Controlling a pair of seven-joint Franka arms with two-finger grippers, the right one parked.
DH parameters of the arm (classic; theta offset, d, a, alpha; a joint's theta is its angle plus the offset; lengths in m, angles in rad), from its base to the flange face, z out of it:
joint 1: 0 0.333 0 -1.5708
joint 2: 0 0 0 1.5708
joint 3: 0 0.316 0.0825 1.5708
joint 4: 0 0 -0.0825 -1.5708
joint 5: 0 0.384 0 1.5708
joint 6: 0 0 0.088 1.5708
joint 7: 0 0.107 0 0
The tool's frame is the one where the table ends.
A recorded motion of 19 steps. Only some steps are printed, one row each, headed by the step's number.
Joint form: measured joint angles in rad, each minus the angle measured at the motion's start. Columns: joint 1, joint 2, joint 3, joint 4, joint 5, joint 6, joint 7.
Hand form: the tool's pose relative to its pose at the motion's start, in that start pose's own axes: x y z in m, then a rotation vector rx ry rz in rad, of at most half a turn. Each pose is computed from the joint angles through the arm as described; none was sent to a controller.
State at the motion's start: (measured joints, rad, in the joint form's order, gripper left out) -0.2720 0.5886 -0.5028 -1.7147 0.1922 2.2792 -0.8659
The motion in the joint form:
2: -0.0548 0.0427 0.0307 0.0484 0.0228 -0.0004 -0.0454
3: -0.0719 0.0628 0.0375 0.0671 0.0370 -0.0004 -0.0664
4: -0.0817 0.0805 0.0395 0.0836 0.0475 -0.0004 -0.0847
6: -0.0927 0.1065 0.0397 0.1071 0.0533 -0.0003 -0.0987
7: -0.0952 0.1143 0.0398 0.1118 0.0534 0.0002 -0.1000
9: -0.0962 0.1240 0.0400 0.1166 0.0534 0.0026 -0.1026
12: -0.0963 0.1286 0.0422 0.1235 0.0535 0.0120 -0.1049
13: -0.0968 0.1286 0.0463 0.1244 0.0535 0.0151 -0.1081
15: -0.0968 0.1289 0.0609 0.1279 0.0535 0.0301 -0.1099
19: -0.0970 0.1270 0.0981 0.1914 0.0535 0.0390 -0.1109
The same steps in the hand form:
2: -0.0011 0.0161 0.0129 0.0111 0.0110 -0.0140
3: -0.0019 0.0221 0.0196 0.0167 0.0147 -0.0196
4: -0.0018 0.0266 0.0248 0.0185 0.0163 -0.0278
6: -0.0017 0.0327 0.0324 0.0158 0.0117 -0.0344
7: -0.0019 0.0338 0.0355 0.0156 0.0080 -0.0351
9: -0.0012 0.0341 0.0396 0.0145 0.0040 -0.0389
12: 0.0019 0.0345 0.0391 0.0053 0.0110 -0.0444
13: 0.0038 0.0334 0.0389 0.0044 0.0149 -0.0503
15: 0.0116 0.0288 0.0377 -0.0019 0.0313 -0.0634
19: 0.0431 0.0225 0.0112 -0.0325 0.0976 -0.1011

